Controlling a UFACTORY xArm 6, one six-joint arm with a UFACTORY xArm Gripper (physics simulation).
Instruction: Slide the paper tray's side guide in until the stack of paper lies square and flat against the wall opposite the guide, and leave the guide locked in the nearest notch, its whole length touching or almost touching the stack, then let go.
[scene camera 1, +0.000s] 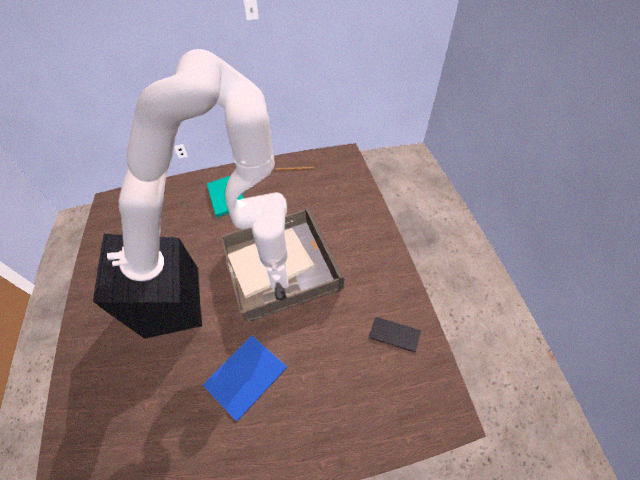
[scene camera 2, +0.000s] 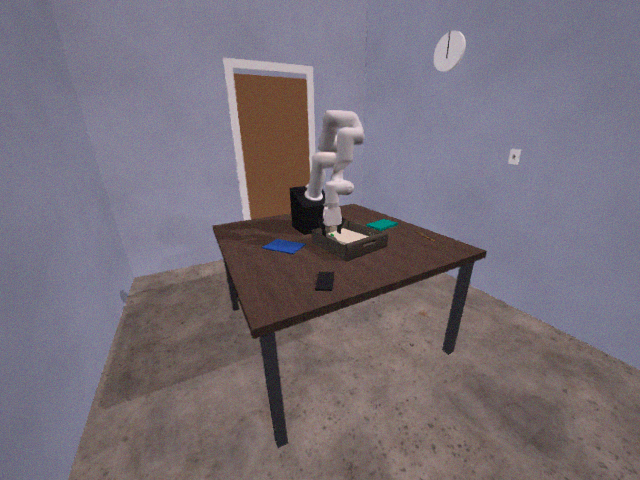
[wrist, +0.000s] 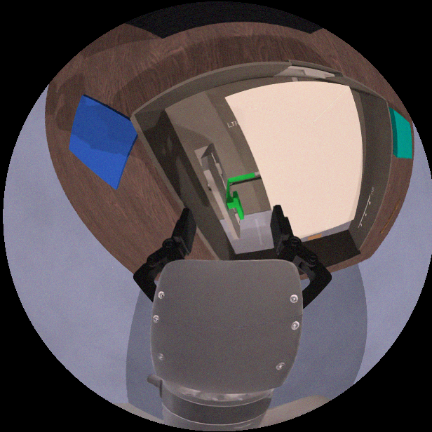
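Where they show: gripper, between the fingertips: (scene camera 1: 280, 285) (scene camera 2: 331, 234); arm's base, origin of its link: (scene camera 1: 141, 262) (scene camera 2: 313, 195).
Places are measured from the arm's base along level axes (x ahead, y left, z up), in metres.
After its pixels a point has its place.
Note:
The paper tray (scene camera 1: 294, 303) @[x 0.375, y -0.206, z -0.206 m] (scene camera 2: 356, 251) @[x 0.547, y -0.159, z -0.191 m] (wrist: 200, 84) sits on the table. The cream paper stack (scene camera 1: 297, 253) @[x 0.457, y -0.047, z -0.192 m] (scene camera 2: 351, 236) @[x 0.376, y -0.016, z -0.191 m] (wrist: 310, 155) lies in it, slightly askew, near the wall opposite the guide. In the wrist view, the grey side guide (wrist: 216, 195) stands left of the stack, with bare tray floor between them. Its green latch (wrist: 235, 201) has an arm reaching toward the stack's edge. My gripper (scene camera 1: 279, 291) @[x 0.354, y -0.157, z -0.149 m] (scene camera 2: 331, 230) @[x 0.354, y -0.157, z -0.149 m] (wrist: 232, 215) is open and empty, pointing down over the guide's side, its fingertips on either side of the guide and latch in the wrist view. Contact cannot be judged.
A blue book (scene camera 1: 245, 377) @[x 0.150, y -0.356, z -0.224 m] (scene camera 2: 284, 246) @[x 0.162, y -0.358, z -0.224 m] (wrist: 102, 142) lies beyond the guide's side of the tray, a teal book (scene camera 1: 219, 196) @[x 0.280, y 0.372, z -0.214 m] (scene camera 2: 382, 224) @[x 0.322, y 0.361, z -0.214 m] (wrist: 401, 135) beyond the opposite side. A dark flat block (scene camera 1: 394, 334) @[x 0.608, y -0.433, z -0.224 m] (scene camera 2: 325, 281) @[x 0.622, y -0.441, z -0.224 m] and a pencil (scene camera 1: 294, 168) @[x 0.630, y 0.394, z -0.226 m] lie on the table (scene camera 1: 336, 392) @[x 0.370, y -0.505, z -0.232 m].

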